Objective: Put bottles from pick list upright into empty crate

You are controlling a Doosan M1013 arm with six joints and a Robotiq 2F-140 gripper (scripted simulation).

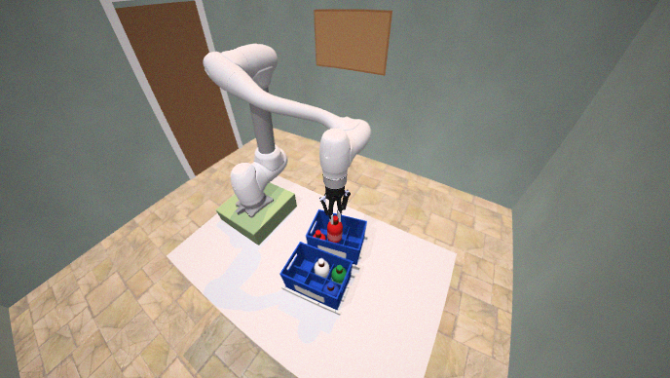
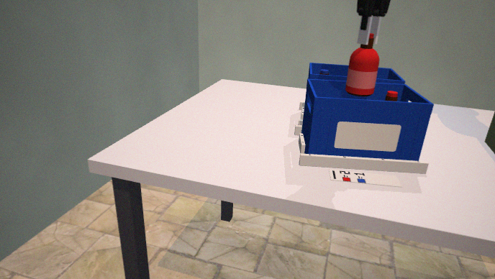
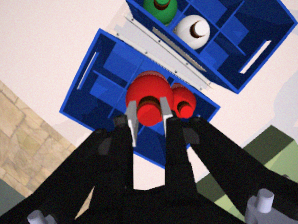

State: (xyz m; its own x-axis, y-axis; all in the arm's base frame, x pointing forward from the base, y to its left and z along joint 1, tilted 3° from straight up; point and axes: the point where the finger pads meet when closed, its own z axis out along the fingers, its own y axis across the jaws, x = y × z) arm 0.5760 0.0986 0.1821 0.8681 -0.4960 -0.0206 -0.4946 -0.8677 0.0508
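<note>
Now: hand 80 mm above the red bottle. The rest, counted from my hand: white bottle 230 mm below, 150 mm to the right, 30 mm ahead; blue bottle 230 mm below, 210 mm to the right, 140 mm ahead; green-label bottle 230 mm below, 120 mm to the right, 120 mm ahead.
</note>
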